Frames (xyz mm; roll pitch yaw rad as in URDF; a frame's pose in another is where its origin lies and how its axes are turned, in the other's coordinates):
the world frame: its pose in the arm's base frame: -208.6 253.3 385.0 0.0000 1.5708 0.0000
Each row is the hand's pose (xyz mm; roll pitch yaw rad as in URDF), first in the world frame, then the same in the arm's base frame.
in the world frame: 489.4 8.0 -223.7 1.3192 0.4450 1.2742
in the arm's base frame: -432.3 261.3 -104.4 3.0208 0.2670 2.0334
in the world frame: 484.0 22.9 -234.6 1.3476 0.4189 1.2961
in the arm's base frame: -443.2 276.2 -99.0 3.0325 0.2504 2.0041
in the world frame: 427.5 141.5 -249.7 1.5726 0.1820 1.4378
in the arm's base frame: -458.3 394.8 -42.5 -3.1156 0.1308 1.7544
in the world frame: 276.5 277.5 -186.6 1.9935 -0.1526 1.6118
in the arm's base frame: -395.2 530.8 108.5 -2.7126 -0.0405 1.4181
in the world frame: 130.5 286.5 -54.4 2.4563 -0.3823 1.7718
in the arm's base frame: -263.0 539.8 254.5 -2.1802 -0.1863 1.1814
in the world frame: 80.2 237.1 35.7 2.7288 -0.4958 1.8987
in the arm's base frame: -172.9 490.4 304.8 -1.8231 -0.2872 1.0517
